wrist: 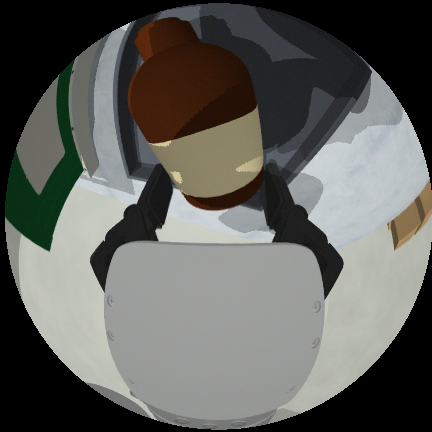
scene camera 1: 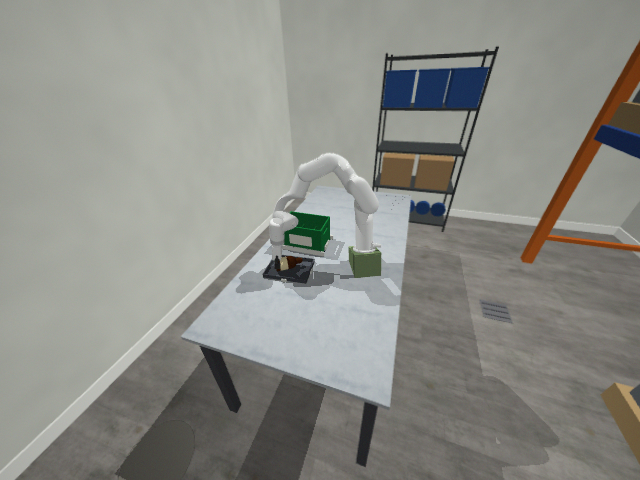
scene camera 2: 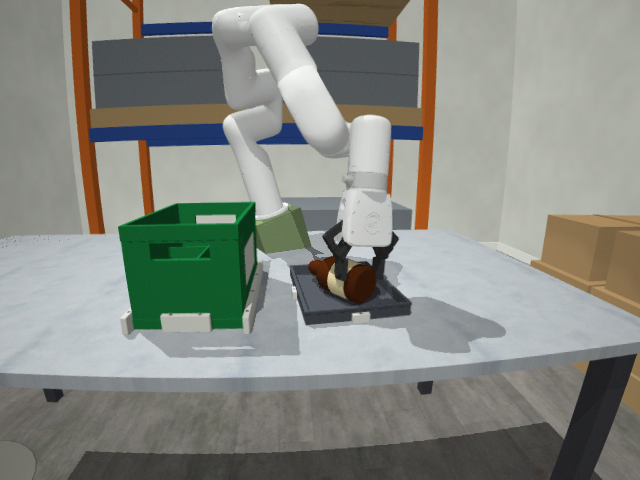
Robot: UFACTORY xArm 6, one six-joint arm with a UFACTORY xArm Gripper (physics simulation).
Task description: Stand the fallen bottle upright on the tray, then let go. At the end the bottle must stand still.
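Places are measured from the arm's base along level axes (x right, y ahead, z up), in metres.
Where they show: gripper, between the fingertips: [wrist: 215,174] [scene camera 1: 278,263] [scene camera 2: 359,278]; arm's base, origin of its link: [scene camera 1: 364,249] [scene camera 2: 269,212].
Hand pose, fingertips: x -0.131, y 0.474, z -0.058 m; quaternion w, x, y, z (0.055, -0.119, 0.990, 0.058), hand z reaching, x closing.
Note:
Things, the pixels of their centre, and the offset from my fingertips. Level surfaces: height alone.
- brown bottle with a cream label, middle of its body: [wrist: 192,98] [scene camera 2: 337,275] [scene camera 1: 289,262] dy -0.055, dx +0.028, dz -0.010 m
- dark tray, middle of its body: [wrist: 220,89] [scene camera 2: 342,287] [scene camera 1: 289,267] dy -0.060, dx +0.016, dz -0.039 m
- green crate, middle of its body: [scene camera 2: 203,255] [scene camera 1: 305,232] dy -0.093, dx +0.291, dz +0.036 m
- table, height of its surface: dz -0.051 m
The brown bottle with a cream label [scene camera 1: 293,262] [scene camera 2: 337,284] [wrist: 210,155] lies on its side on the dark tray [scene camera 1: 289,277] [scene camera 2: 330,316] [wrist: 300,75]. In scene camera 2 its base faces the camera and its neck points back and left, near the tray's left rim. My gripper [scene camera 1: 281,264] [scene camera 2: 360,277] [wrist: 215,174] points down with one finger on each side of the bottle's lower body. In the wrist view the fingers stand against its sides by the label and base, shut on it. The far finger is partly hidden in scene camera 2.
A green crate [scene camera 1: 319,240] [scene camera 2: 180,289] [wrist: 45,220] stands beside the tray, held by white corner pieces on the table [scene camera 1: 310,320] [scene camera 2: 67,351]. The arm's olive base block [scene camera 1: 366,262] [scene camera 2: 283,235] is on the tray's other side. A wall stands along the table's far long side.

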